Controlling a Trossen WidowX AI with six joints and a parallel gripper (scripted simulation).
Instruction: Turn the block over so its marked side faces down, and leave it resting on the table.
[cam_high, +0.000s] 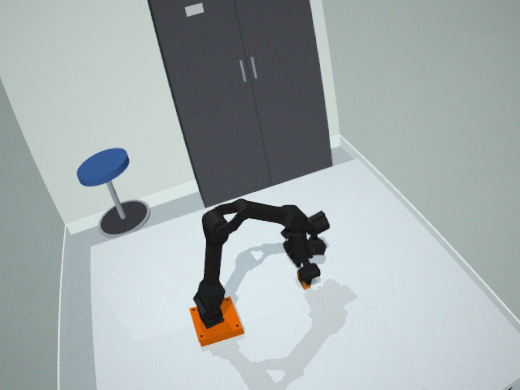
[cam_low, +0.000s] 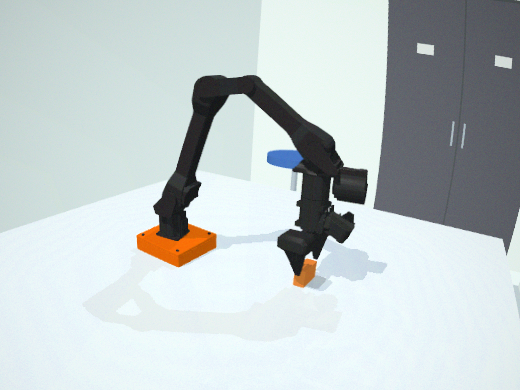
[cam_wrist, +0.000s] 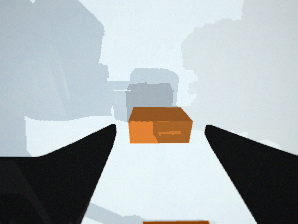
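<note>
My gripper tip is now 10 mm past the orange block and 20 mm above it.
</note>
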